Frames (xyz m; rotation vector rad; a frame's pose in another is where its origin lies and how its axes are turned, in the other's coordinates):
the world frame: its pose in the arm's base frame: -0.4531 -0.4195 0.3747 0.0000 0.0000 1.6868
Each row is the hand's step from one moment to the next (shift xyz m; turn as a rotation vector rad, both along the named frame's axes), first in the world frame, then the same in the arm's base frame.
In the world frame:
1: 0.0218 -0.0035 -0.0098 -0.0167 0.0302 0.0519
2: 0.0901 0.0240 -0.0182 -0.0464 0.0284 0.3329
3: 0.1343 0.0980 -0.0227 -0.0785 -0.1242 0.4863
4: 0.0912 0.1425 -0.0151 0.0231 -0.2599 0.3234
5: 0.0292 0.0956 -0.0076 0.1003 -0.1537 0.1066
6: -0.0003 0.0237 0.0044 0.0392 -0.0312 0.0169
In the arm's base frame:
1: 0.0010 0.0221 -0.0098 -0.0281 -0.0201 0.0519
2: -0.0343 0.0867 -0.0182 -0.0228 -0.0494 0.3329
3: -0.1129 0.1221 -0.0227 0.1325 -0.0636 0.4863
4: -0.1521 0.0741 -0.0151 0.2555 0.0530 0.3234
5: -0.0983 0.0179 -0.0076 0.1411 0.1174 0.1066
6: -0.0235 -0.0030 0.0044 0.0265 0.0425 0.0169

